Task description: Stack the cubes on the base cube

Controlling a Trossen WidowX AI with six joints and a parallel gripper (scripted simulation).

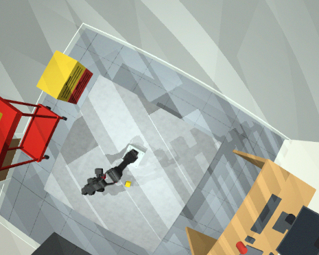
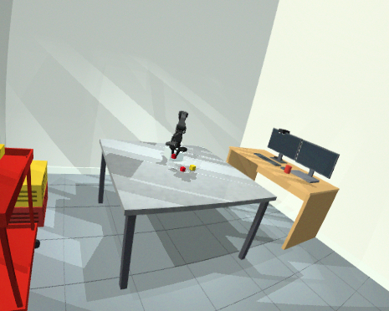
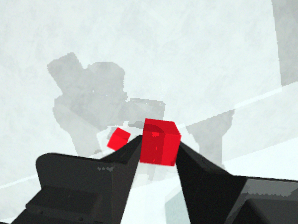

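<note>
Right now my gripper tip is 30 mm past the yellow cube, 210 mm to the right of it and 100 mm above it.
</note>
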